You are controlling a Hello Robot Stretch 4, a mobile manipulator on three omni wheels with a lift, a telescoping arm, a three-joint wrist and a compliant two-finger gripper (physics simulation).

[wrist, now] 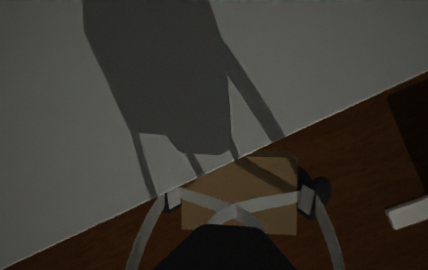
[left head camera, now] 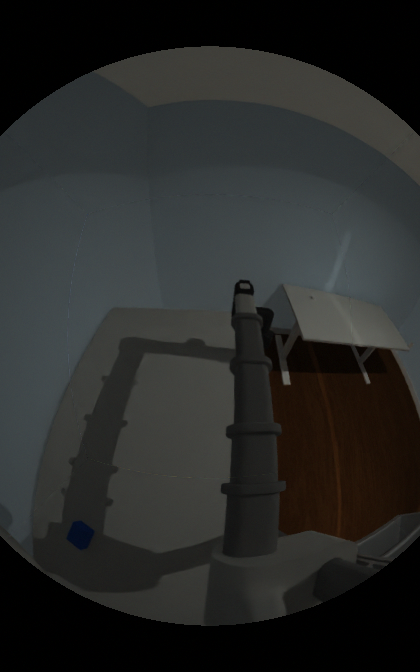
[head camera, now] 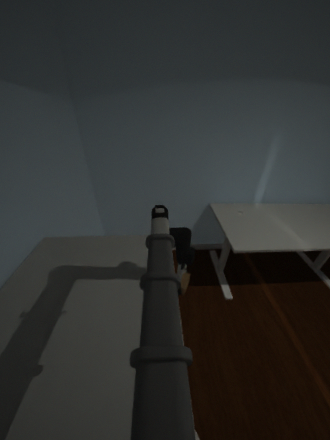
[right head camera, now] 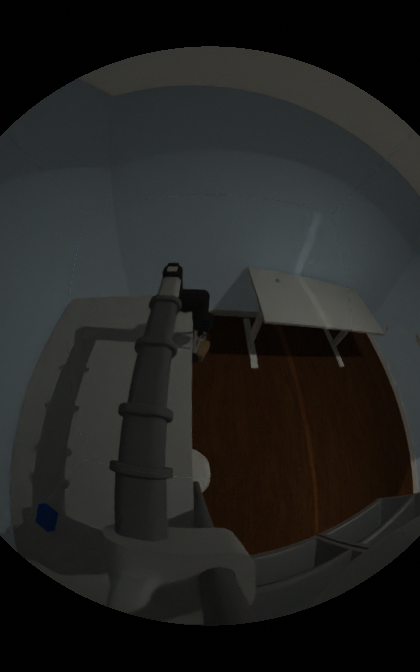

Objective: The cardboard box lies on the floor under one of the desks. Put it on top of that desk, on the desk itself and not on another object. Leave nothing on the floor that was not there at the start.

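Places are measured from the robot's base along level axes (x back, y right, z up), in centimetres.
Pixels of known places: gripper, fingertip midpoint: (wrist: 239, 181) (head camera: 181, 284).
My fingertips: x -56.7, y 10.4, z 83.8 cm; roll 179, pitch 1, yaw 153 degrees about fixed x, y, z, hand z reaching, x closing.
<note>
Behind a point stands the place of what it marks.
The cardboard box (head camera: 185, 282) @[y 11.9, x -54.8, z 88.2 cm] (right head camera: 203, 350) (wrist: 225, 180) @[y 8.9, x -56.2, z 88.1 cm] is brown and sits between the fingertips of my gripper (right head camera: 200, 341) (wrist: 239, 181) @[y 10.4, x -56.7, z 83.8 cm], which is shut on it. Both hang off the floor beside the right long edge of the near desk (head camera: 100, 325) @[y -20.8, x -35.3, z 92.3 cm] (left head camera: 175, 410) (right head camera: 112, 370) (wrist: 40, 125) @[y -0.2, x -47.5, z 92.2 cm]. In the wrist view the desk's edge covers the box's upper left corner, so that part of the box is lower than the desk top. My arm's shadow falls across the desk top. In the left head view the arm hides the box.
A blue block (left head camera: 80, 535) (right head camera: 47, 517) lies on the near desk close to my mast. A second white desk (head camera: 280, 225) @[y 113.5, x -123.7, z 69.2 cm] (left head camera: 340, 315) (right head camera: 310, 302) stands at the back right on metal legs. A round white object (right head camera: 201, 467) shows beside the near desk's edge. Walls stand behind and left.
</note>
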